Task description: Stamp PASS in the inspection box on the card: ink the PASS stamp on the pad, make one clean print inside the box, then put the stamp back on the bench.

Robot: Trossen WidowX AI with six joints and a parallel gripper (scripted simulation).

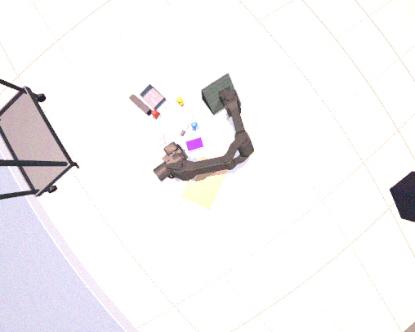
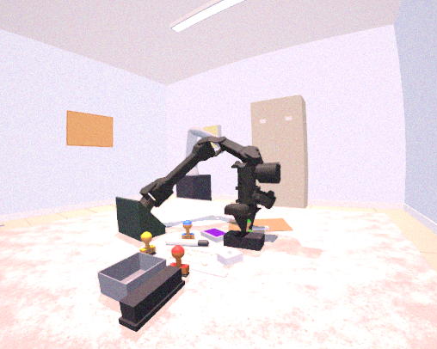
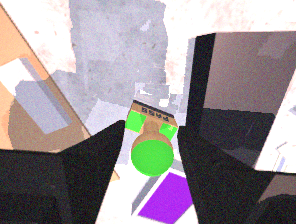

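The purple ink pad lies 9 cm behind my gripper tip, 5 cm to the right of it and 2 cm below it. From my gripper tip the other things lie so: green-knobbed stamp: right at my gripper tip; then marker: 10 cm behind, 14 cm to the right, 1 cm below; then small white block: 5 cm ahead, 16 cm to the right, 1 cm below.
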